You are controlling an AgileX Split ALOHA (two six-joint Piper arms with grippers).
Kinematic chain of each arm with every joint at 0, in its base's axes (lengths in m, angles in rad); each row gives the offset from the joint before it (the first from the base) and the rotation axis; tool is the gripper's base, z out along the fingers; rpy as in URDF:
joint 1: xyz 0 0 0.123 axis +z
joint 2: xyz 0 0 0 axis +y
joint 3: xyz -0.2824 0 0.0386 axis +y
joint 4: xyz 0.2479 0 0.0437 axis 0.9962 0 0.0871
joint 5: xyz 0 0 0 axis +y
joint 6: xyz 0.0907 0 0.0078 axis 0.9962 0 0.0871
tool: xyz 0 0 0 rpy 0 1.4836 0
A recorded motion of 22 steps. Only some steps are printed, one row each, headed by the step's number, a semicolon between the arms.
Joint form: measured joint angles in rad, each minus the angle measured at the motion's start. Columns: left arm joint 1, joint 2, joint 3, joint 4, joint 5, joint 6; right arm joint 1, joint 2, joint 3, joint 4, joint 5, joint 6.
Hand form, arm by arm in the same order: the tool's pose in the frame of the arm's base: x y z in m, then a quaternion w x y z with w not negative. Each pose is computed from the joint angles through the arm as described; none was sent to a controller.
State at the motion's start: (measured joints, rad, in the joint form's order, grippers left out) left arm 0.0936 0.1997 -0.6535 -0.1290 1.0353 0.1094; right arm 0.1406 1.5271 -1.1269 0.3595 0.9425 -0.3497
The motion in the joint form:
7: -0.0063 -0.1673 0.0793 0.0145 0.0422 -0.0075; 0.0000 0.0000 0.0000 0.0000 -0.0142 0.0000
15: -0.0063 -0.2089 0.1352 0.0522 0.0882 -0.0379; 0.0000 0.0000 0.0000 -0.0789 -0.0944 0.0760
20: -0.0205 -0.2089 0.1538 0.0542 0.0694 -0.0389; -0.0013 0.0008 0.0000 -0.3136 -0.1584 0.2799
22: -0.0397 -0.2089 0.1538 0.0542 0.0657 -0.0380; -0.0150 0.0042 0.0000 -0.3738 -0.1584 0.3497
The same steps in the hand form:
7: -0.0086 -0.0100 0.2968 0.53430 0.01005 0.84521 -0.00665; 0.2958 0.0678 0.2687 0.17705 -0.15582 0.96150 0.14106
15: -0.0106 -0.0073 0.2773 0.50746 -0.00360 0.86167 0.00200; 0.3028 0.0620 0.2695 0.20905 -0.13165 0.96298 0.10784
20: -0.0078 -0.0067 0.2737 0.50750 0.00131 0.86165 -0.00091; 0.3097 0.0464 0.2692 0.23337 -0.08950 0.96787 0.02768
22: -0.0077 -0.0065 0.2740 0.50906 0.00989 0.86066 -0.00546; 0.3112 0.0384 0.2681 0.23251 -0.06478 0.97040 0.00852

